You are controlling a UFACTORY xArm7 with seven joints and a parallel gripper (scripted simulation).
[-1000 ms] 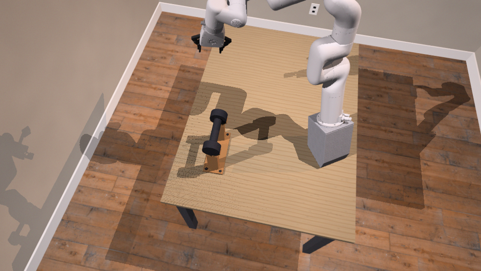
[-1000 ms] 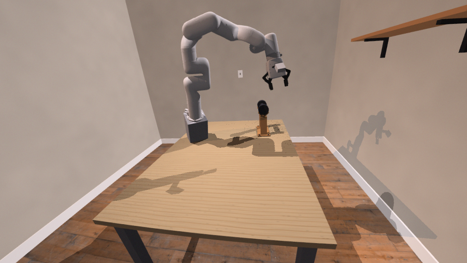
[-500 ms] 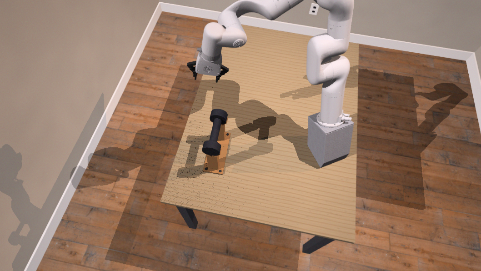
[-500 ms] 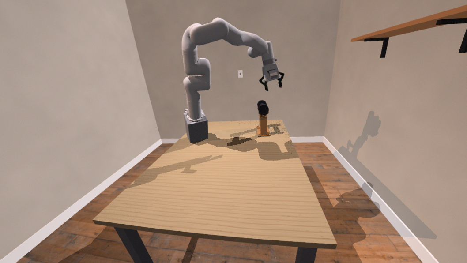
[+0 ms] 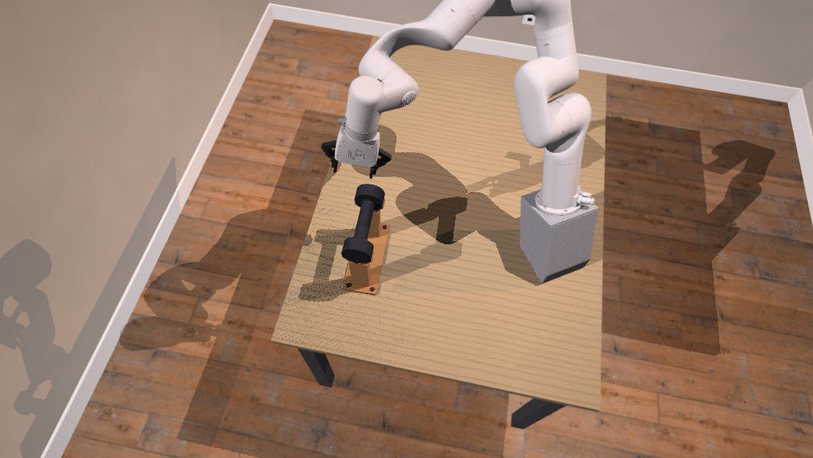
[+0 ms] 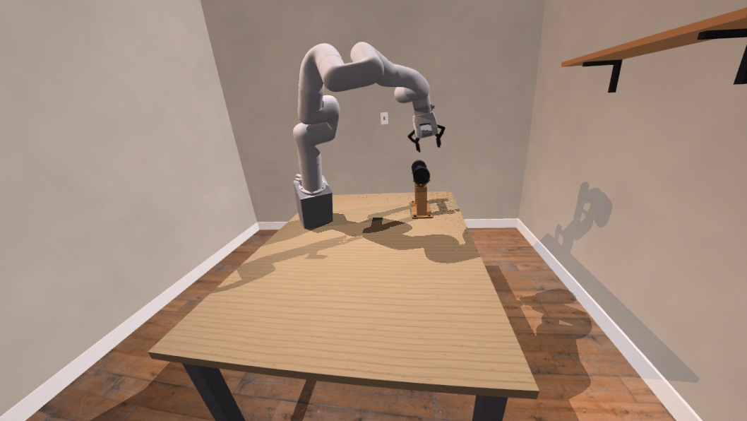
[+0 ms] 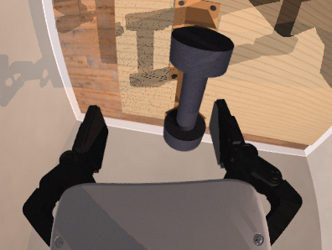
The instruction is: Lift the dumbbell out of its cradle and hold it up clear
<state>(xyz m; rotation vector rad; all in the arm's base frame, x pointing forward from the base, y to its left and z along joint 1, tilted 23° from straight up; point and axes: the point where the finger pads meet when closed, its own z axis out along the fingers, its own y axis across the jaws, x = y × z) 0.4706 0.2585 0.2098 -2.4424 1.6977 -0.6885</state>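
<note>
Now: hand 130 mm above the black dumbbell, 70 mm to the right of it and 50 mm past it. The rest, counted from my hand: orange cradle 250 mm below, 70 mm to the left, 50 mm behind.
</note>
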